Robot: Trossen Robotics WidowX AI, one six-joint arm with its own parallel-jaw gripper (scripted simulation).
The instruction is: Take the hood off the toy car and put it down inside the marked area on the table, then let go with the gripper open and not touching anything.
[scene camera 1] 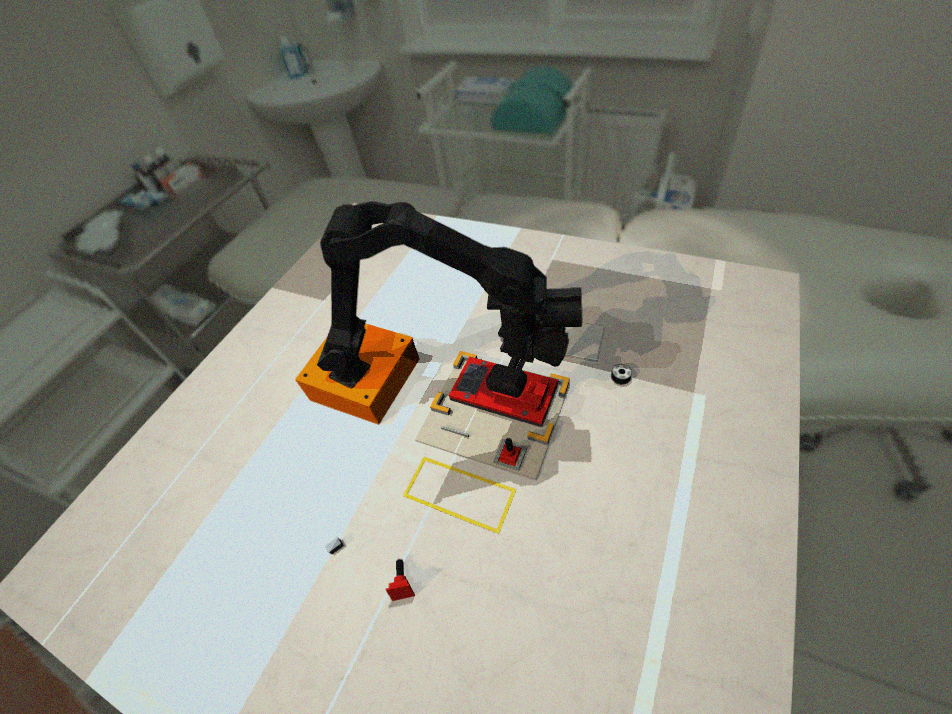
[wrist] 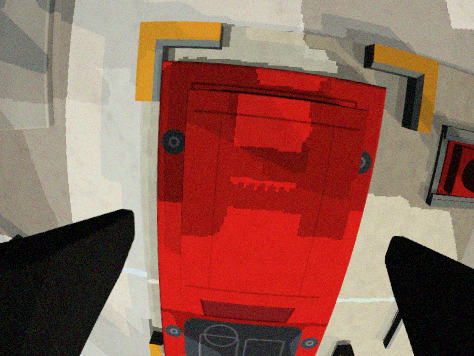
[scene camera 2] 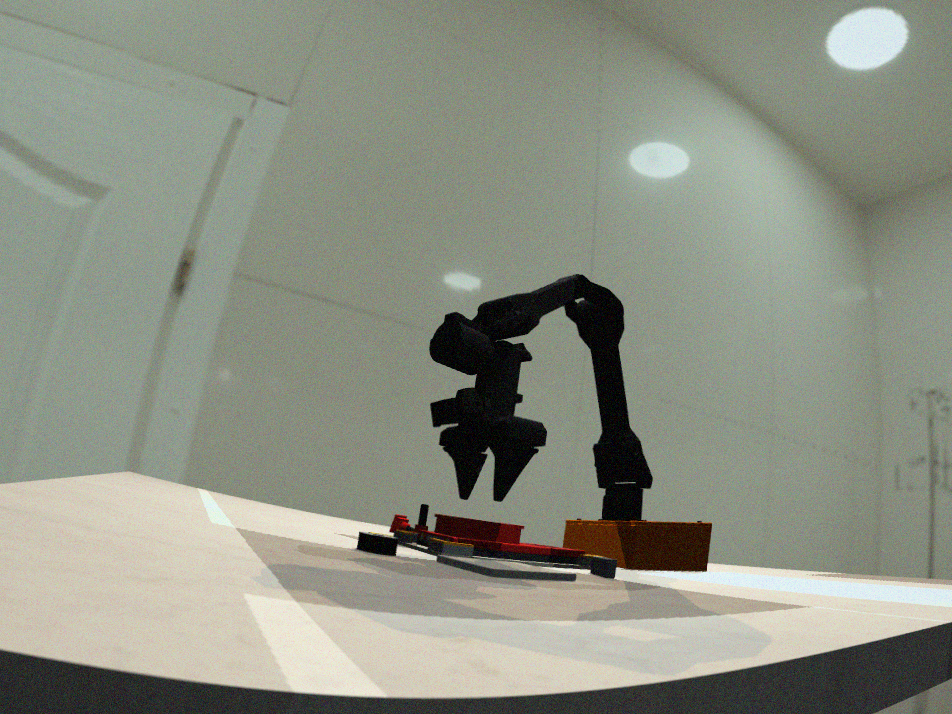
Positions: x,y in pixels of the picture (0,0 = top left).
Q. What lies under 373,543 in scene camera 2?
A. A black wheel.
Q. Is my gripper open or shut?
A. Open.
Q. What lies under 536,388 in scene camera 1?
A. A red hood.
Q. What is my gripper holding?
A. Nothing.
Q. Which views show my gripper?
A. Scene camera 1, the wrist view and scene camera 2: all of them.
